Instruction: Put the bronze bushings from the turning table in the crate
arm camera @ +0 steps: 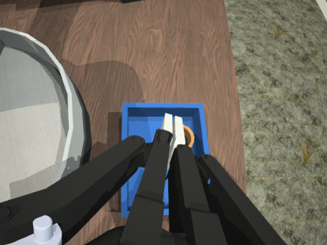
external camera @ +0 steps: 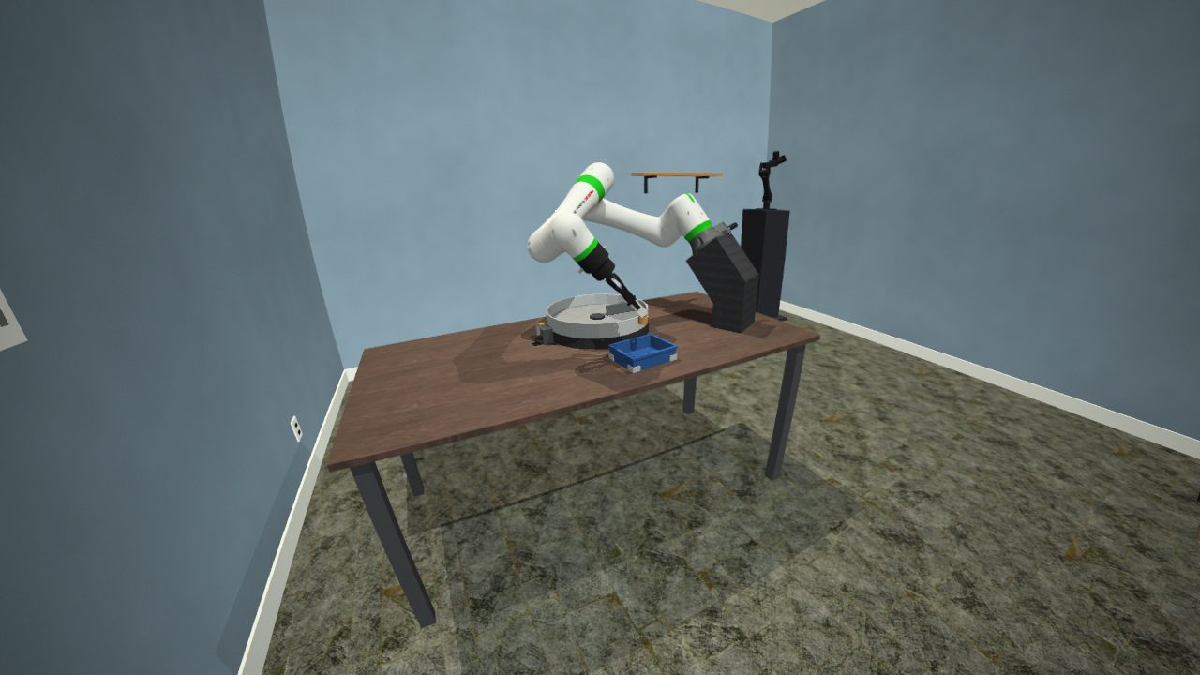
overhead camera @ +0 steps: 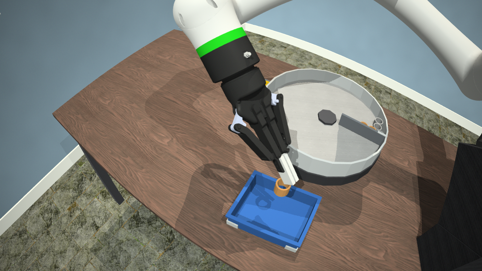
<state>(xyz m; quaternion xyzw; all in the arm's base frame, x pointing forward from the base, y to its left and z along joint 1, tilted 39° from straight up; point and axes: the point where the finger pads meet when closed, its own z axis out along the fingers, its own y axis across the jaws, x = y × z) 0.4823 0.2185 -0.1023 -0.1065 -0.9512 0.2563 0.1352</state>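
Right now my hand is 16 cm above the blue crate, 2 cm to the right of it and 1 cm past it. Round my hand: grey turning table: 33 cm to the right, 13 cm below, 4 cm ahead.
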